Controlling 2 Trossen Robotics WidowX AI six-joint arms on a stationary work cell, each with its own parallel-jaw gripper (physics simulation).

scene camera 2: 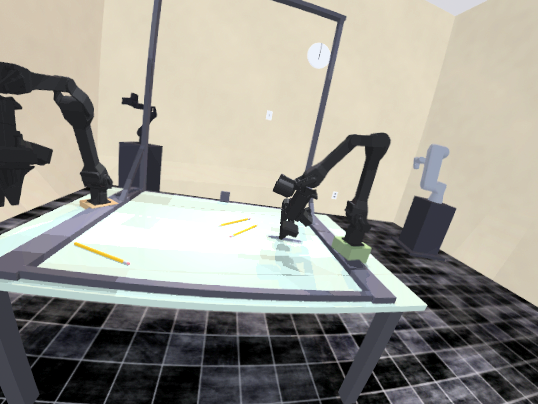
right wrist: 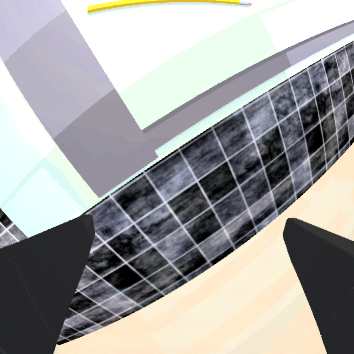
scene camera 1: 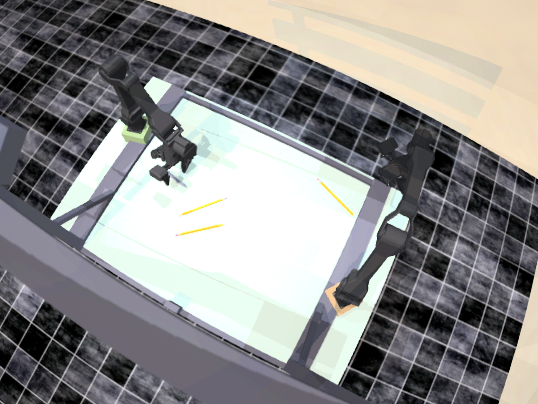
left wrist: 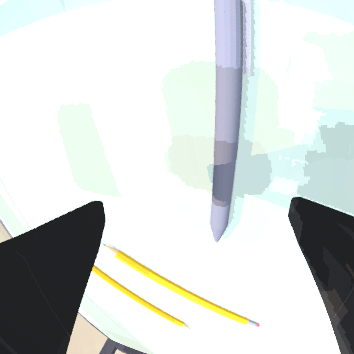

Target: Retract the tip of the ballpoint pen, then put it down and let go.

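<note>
The ballpoint pen is pale lilac-grey and lies flat on the table. In the left wrist view its clip is at the top and its cone end points down; no thin writing point can be made out beyond the cone. My left gripper is open, low over the pen, with the cone end between its widely spread fingertips in that view and apart from both. My right gripper is open and empty, high beyond the table's right end in scene camera 1, far from the pen.
Two yellow pencils lie near the pen. A third pencil lies near the opposite end. A dark frame borders the table.
</note>
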